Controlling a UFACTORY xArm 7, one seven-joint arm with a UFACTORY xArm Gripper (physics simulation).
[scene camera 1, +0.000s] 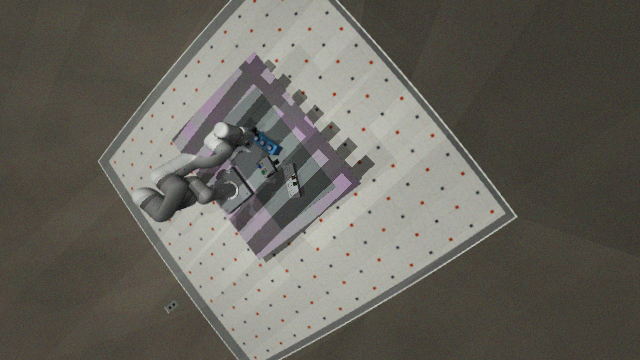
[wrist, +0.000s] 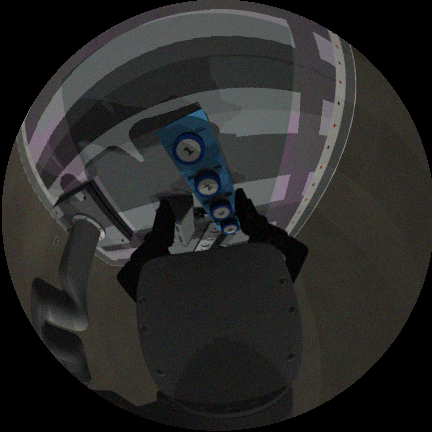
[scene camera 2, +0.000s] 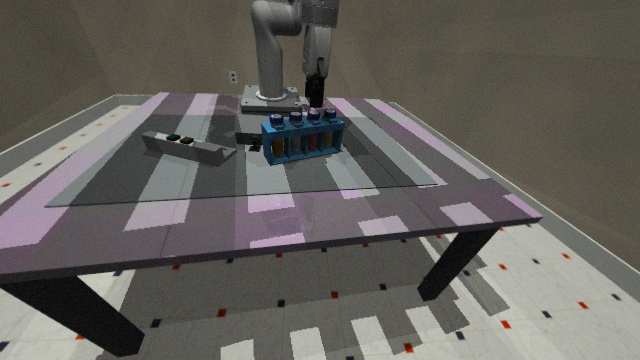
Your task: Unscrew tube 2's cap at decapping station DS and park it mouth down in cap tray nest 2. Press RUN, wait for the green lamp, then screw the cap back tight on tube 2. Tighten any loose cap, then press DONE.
Scene:
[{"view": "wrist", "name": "gripper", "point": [202,202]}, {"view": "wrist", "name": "cap 1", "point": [188,148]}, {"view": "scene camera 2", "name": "gripper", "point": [313,102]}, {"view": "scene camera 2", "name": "small grey box with buttons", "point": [248,131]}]

